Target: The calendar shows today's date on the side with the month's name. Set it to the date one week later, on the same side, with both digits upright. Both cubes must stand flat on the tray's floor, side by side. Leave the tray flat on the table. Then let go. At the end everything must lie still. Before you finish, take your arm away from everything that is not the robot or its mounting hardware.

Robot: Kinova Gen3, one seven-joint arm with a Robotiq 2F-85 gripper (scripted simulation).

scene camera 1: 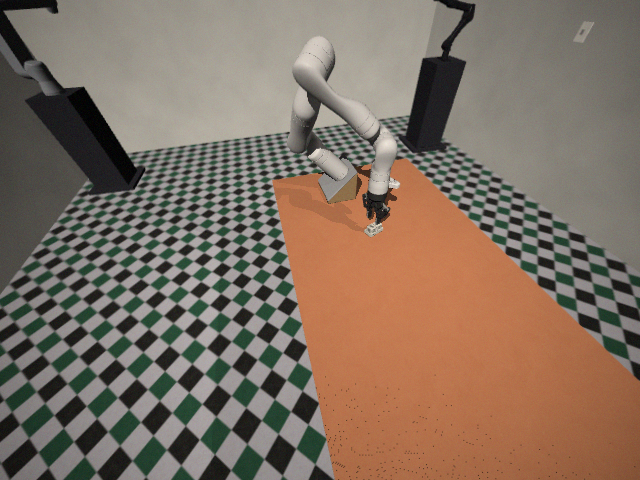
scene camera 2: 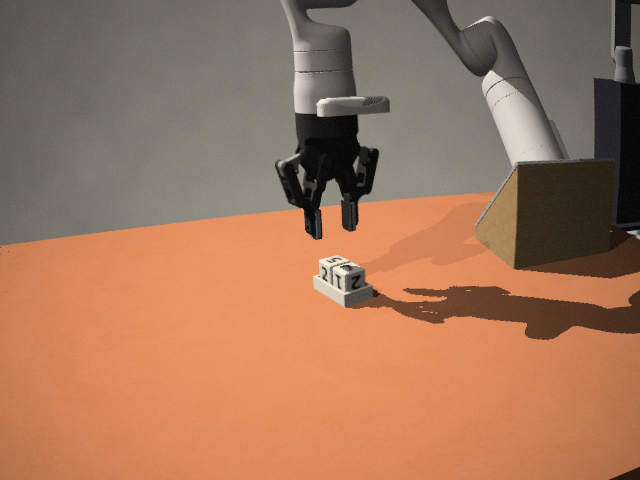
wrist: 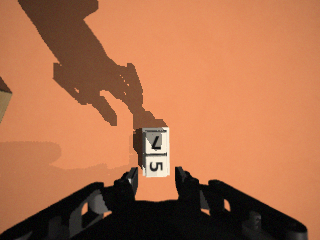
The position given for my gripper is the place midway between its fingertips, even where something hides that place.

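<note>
There is my own gripper (scene camera 2: 332,233), which the wrist view (wrist: 156,175) gives me too. I also see a cube (scene camera 2: 347,277).
</note>
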